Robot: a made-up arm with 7 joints.
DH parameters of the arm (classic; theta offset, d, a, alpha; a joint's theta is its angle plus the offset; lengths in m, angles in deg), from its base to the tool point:
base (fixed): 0 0 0 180
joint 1: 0 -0.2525 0 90
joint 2: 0 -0.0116 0 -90
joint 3: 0 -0.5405 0 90
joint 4: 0 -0.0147 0 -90
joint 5: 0 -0.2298 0 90
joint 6: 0 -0.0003 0 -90
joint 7: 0 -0.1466 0 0
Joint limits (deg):
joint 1: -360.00..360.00
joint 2: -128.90..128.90
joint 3: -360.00..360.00
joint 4: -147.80..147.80
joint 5: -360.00..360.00
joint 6: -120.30..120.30
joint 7: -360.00..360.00
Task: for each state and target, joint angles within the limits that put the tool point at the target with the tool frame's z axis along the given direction. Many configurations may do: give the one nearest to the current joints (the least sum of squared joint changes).
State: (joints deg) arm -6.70 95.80 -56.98 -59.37 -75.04 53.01 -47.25
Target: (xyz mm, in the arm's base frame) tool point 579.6 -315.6 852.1 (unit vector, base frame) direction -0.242 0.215 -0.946
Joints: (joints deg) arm 21.72 52.66 -77.75 -12.38 -95.15 32.24 -47.25
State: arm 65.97 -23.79 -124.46 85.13 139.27 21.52 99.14
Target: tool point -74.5 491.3 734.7 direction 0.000 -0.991 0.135
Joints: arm 55.12 -16.25 -143.02 81.85 138.22 -3.40 99.14
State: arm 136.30 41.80 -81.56 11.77 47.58 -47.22 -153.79
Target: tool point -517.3 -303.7 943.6 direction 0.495 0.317 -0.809
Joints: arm 151.14 40.48 -80.14 6.34 44.68 -6.91 -153.79
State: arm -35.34 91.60 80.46 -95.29 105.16 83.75 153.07
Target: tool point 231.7 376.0 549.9 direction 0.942 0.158 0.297
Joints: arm -24.67 54.66 97.02 -73.10 161.34 93.76 153.07
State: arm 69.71 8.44 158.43 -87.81 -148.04 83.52 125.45
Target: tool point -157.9 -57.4 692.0 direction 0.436 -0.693 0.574
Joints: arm 103.72 -5.22 194.29 -98.84 -128.92 111.72 125.45
